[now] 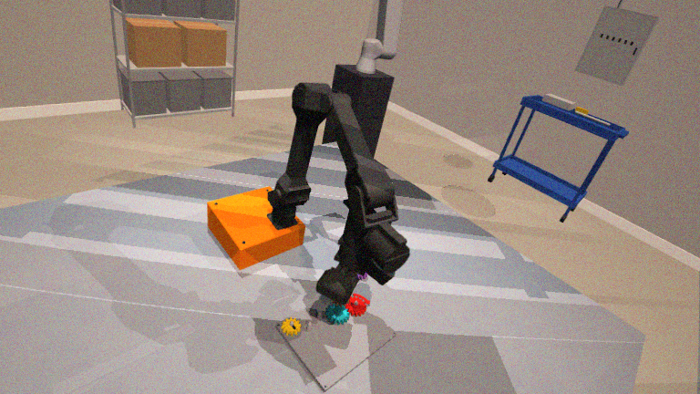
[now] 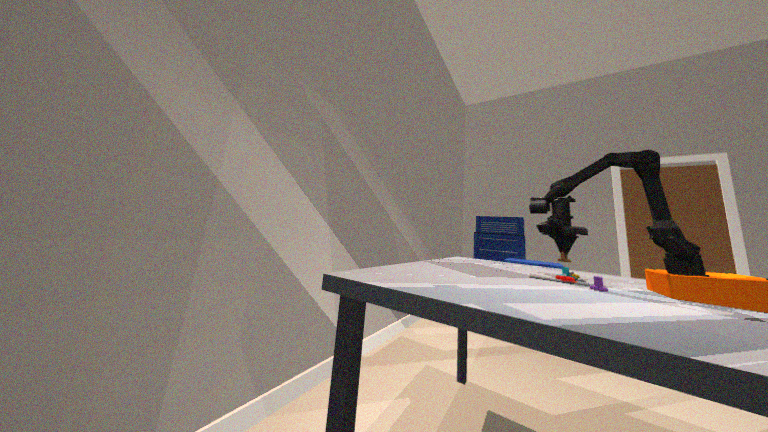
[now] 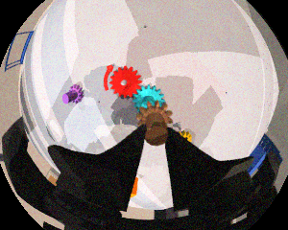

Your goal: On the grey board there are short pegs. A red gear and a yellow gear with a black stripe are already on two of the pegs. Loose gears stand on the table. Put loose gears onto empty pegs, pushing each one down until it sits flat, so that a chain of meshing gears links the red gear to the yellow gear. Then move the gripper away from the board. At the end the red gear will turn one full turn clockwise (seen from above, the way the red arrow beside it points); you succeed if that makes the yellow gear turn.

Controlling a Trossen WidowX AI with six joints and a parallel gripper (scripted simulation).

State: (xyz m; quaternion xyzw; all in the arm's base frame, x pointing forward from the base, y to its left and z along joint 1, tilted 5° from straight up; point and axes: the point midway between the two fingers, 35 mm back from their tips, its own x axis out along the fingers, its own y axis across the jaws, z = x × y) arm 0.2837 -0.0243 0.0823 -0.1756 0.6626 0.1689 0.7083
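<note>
My gripper tip is 7 cm above the teal gear and 1 cm to the right of it. The rest, counted from my gripper tip: red arrow 9 cm to the left, 9 cm below, 1 cm behind; then brown gear 1 cm below; then red gear 8 cm below, 6 cm to the left.
</note>
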